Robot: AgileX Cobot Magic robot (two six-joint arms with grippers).
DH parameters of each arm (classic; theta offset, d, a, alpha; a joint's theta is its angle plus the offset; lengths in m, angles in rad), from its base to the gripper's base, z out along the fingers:
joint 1: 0 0.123 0 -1.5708
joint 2: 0.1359 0 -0.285 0
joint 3: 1.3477 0 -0.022 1.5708
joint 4: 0 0.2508 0 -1.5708
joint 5: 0 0 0.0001 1.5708
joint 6: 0 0.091 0 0
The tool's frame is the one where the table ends.
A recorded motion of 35 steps. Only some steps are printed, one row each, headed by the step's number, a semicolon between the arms.
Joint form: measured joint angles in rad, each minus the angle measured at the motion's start. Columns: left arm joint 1, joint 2, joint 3, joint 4, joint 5, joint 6; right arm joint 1, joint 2, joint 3, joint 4, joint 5, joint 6.
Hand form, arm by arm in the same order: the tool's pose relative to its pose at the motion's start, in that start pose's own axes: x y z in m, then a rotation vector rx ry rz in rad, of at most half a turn. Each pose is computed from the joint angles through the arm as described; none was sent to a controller.
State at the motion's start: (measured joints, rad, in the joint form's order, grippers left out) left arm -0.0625 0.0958 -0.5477 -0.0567 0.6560 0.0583; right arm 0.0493 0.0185 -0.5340 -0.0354 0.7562 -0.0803
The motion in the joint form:
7: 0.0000 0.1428 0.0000 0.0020 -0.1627 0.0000; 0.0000 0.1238 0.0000 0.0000 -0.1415 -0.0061
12: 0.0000 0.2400 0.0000 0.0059 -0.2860 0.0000; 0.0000 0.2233 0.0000 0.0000 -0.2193 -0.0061
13: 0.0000 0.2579 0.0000 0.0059 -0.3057 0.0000; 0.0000 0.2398 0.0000 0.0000 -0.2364 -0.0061
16: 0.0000 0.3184 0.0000 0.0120 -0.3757 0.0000; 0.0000 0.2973 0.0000 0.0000 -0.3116 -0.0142
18: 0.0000 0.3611 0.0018 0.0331 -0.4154 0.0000; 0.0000 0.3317 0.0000 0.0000 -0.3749 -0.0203
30: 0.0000 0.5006 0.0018 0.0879 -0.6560 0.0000; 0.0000 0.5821 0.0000 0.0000 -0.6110 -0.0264
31: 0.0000 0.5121 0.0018 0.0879 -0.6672 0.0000; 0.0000 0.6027 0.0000 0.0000 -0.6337 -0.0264
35: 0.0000 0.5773 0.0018 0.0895 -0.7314 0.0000; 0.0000 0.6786 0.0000 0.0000 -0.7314 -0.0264
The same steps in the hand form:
7: -0.0136 0.0020 0.0299 -0.0089 -0.0196 -0.0026; -0.0147 -0.0006 0.0241 -0.0019 -0.0180 -0.0089
12: -0.0215 0.0035 0.0510 -0.0168 -0.0454 -0.0012; -0.0211 -0.0006 0.0446 -0.0066 0.0033 -0.0109
13: -0.0225 0.0038 0.0549 -0.0177 -0.0472 -0.0015; -0.0223 -0.0006 0.0481 -0.0070 0.0027 -0.0111
16: -0.0255 0.0047 0.0683 -0.0230 -0.0564 0.0033; -0.0276 -0.0006 0.0603 -0.0074 -0.0152 -0.0201
18: -0.0256 0.0057 0.0780 -0.0302 -0.0511 0.0231; -0.0320 -0.0007 0.0677 -0.0059 -0.0441 -0.0266
30: -0.0353 0.0074 0.1084 -0.0423 -0.1509 0.0786; -0.0365 0.0009 0.1228 -0.0155 -0.0308 -0.0352
31: -0.0351 0.0074 0.1110 -0.0420 -0.1506 0.0787; -0.0366 0.0010 0.1274 -0.0160 -0.0330 -0.0353
35: -0.0336 0.0077 0.1256 -0.0399 -0.1496 0.0803; -0.0372 0.0017 0.1441 -0.0167 -0.0550 -0.0354

